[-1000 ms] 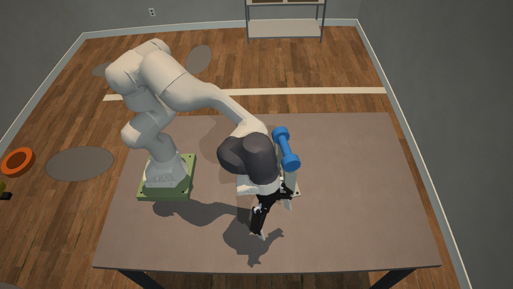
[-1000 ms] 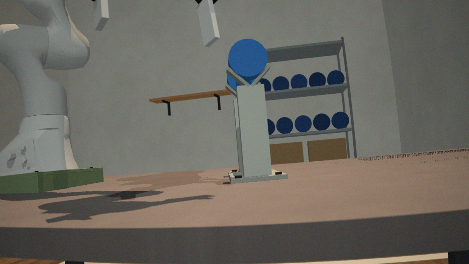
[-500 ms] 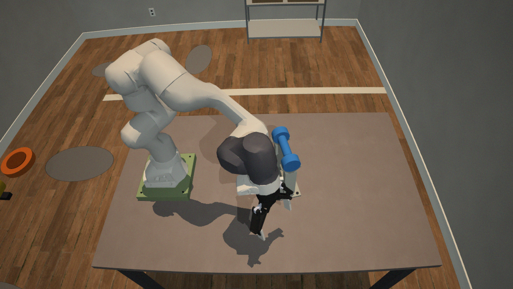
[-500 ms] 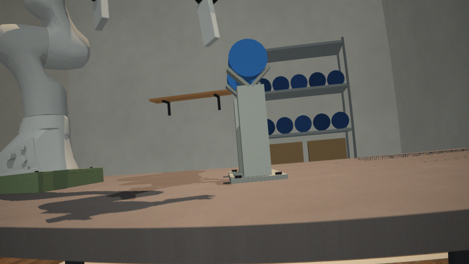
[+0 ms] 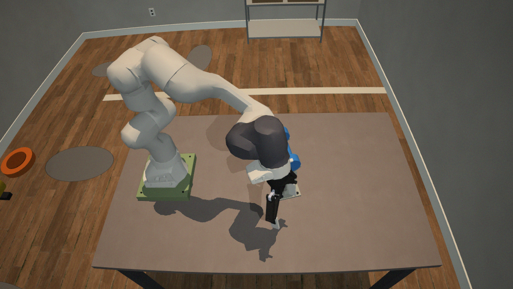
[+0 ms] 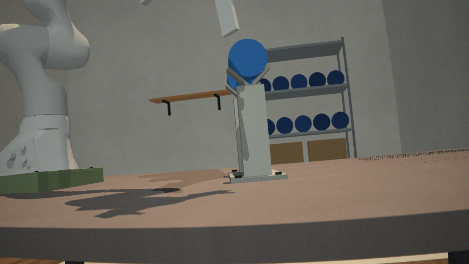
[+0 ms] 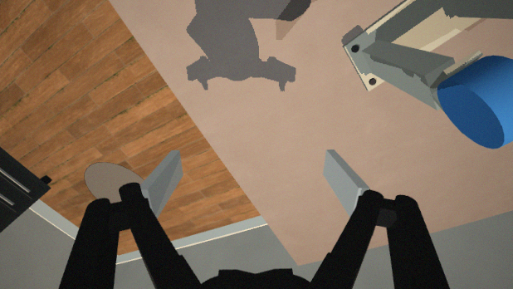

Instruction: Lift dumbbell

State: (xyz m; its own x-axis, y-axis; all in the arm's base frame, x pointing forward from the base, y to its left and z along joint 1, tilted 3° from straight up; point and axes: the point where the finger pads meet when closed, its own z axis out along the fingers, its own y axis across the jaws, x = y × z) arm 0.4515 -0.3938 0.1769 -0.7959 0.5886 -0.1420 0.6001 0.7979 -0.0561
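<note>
Now: hand 28 cm to the right of the blue dumbbell, 7 cm short of it and 2 cm above it. From my hand the other things lie so: grey cradle 28 cm to the left, 14 cm below, 7 cm ahead.
</note>
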